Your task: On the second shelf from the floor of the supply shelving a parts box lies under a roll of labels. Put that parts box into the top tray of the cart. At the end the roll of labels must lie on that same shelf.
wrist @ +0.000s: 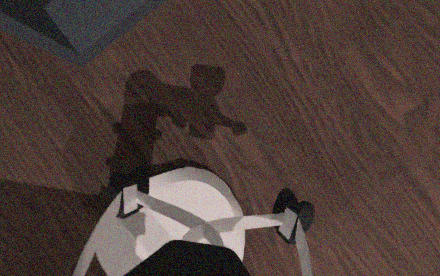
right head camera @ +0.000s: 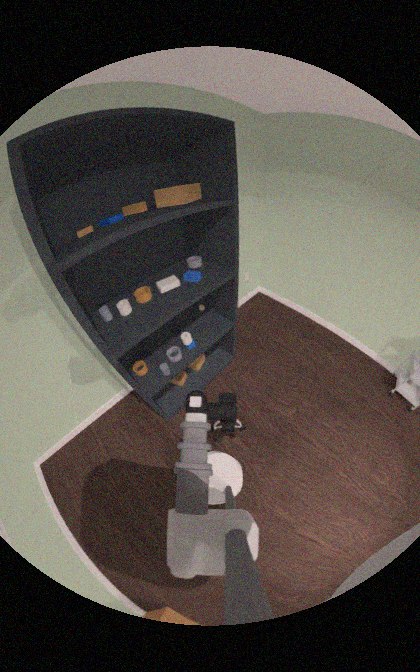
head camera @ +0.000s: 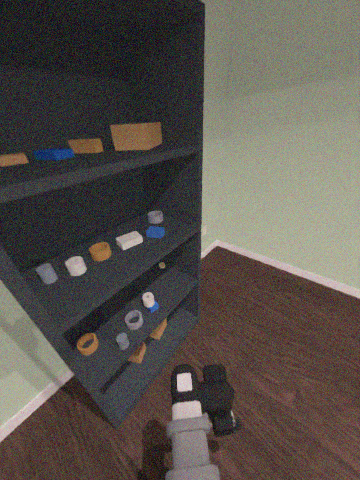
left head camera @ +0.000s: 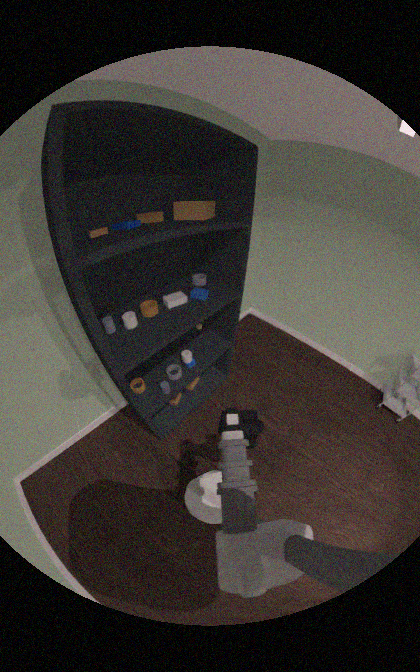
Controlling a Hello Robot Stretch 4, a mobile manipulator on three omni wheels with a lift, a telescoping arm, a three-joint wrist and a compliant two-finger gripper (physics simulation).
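Frame: origin at the robot's base, x ahead, y left, z up, level; centimetres.
Seen in the pictures: gripper, fingertip midpoint: (wrist: 211,194); robot's base, origin of the base link: (wrist: 180,225).
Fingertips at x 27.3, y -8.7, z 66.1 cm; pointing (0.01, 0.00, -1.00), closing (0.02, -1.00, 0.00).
Offsets run from my fingertips to a thing's middle. "spot": to the spot under its first point.
The blue parts box {dz -13.5, dx +64.1, dy +25.8 cm} (head camera: 153,306) (left head camera: 191,363) (right head camera: 191,345) lies on the second shelf from the floor of the dark supply shelving (head camera: 100,173) (wrist: 100,22). The white roll of labels {spot: dz -5.1, dx +61.0, dy +26.1 cm} (head camera: 148,299) (left head camera: 186,355) (right head camera: 186,338) sits on top of it and hides part of it. My gripper (wrist: 211,194) (right head camera: 228,427) is open, with nothing between its fingers. It is outside the shelving, in front of it and to the right, above the floor, apart from box and roll. I cannot make out the cart or its top tray for certain.
The same shelf holds a grey ring (head camera: 133,320), a grey cylinder {dz -12.0, dx +40.5, dy +39.5 cm} (head camera: 122,341) and an orange ring (head camera: 87,344). Orange boxes {dz -56.2, dx +78.3, dy +31.2 cm} (head camera: 159,329) lie on the bottom shelf. A pale grey object (left head camera: 406,392) (right head camera: 411,382) stands by the right wall. An orange object (right head camera: 170,617) shows at the bottom edge.
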